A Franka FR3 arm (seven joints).
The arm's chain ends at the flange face. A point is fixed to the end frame.
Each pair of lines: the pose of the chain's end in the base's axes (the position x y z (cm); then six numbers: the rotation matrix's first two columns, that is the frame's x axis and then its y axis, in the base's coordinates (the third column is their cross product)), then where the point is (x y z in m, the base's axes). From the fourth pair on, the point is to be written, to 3 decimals.
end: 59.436, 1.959, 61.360, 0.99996, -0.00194, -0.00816, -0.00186, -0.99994, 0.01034
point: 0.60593 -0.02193 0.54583
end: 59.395, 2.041, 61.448, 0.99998, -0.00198, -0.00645, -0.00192, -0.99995, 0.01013
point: 0.60563 -0.02110 0.54672
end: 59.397, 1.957, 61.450, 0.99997, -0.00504, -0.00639, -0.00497, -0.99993, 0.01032
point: 0.60553 -0.02199 0.54675
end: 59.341, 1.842, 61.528, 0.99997, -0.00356, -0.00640, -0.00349, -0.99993, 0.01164
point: 0.605 -0.023 0.548
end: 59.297, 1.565, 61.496, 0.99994, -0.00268, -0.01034, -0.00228, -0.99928, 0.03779
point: 0.604 -0.028 0.548
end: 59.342, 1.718, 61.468, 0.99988, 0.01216, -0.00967, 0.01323, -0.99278, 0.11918
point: 0.606 -0.031 0.552
